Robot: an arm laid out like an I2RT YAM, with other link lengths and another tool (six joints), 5 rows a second.
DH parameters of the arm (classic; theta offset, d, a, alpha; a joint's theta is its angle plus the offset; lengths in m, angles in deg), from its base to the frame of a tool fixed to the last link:
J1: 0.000 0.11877 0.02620 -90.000
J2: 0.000 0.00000 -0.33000 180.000
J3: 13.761 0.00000 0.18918 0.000
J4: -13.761 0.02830 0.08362 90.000
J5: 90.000 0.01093 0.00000 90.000
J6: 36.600 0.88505 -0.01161 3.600
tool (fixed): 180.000 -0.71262 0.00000 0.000
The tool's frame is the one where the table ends.
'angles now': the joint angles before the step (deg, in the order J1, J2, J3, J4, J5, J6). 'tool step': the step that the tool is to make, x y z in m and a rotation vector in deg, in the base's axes. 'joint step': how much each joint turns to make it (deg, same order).
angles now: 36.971, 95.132, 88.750, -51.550, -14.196, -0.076
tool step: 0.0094, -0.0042, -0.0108, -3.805, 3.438, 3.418
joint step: -1.792, 5.851, 6.819, -7.350, -1.596, -5.246
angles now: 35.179, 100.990, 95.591, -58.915, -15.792, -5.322
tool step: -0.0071, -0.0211, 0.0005, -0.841, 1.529, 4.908
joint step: -3.192, 0.360, 1.377, -5.083, -3.388, -7.717
